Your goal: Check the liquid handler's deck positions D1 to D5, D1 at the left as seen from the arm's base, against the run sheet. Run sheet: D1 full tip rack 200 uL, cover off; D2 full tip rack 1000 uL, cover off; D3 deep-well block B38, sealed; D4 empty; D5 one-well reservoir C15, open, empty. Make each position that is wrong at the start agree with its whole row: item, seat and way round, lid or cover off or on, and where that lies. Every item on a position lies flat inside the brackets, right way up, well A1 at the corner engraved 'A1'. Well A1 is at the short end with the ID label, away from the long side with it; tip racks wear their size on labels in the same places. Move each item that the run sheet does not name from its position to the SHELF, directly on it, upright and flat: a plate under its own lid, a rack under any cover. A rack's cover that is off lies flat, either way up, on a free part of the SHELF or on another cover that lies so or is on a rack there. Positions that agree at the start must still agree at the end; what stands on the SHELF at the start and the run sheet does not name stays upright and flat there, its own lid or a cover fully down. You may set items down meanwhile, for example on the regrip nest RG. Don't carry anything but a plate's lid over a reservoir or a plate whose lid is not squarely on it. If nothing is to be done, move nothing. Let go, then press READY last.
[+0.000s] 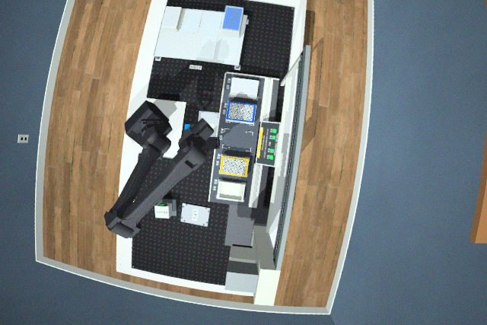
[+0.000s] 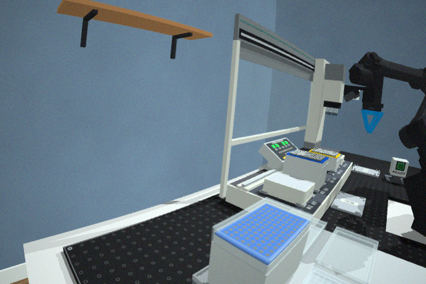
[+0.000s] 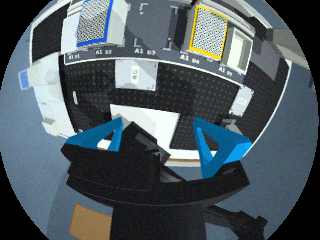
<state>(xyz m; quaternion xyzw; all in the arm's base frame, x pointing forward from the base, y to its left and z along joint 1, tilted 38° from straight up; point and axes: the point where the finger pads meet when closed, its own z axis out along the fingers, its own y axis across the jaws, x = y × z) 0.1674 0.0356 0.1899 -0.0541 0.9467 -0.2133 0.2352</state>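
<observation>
My hand is 200 mm short of the white deep-well block, 250 mm to the right of it and 180 mm above it. From my hand the other things lie so: regrip nest 20 mm ahead, 80 mm to the left, 250 mm below; then blue-rimmed tip rack 180 mm ahead, 130 mm to the left, 130 mm below; then yellow-rimmed tip rack 140 mm ahead, 120 mm to the right, 150 mm below.
</observation>
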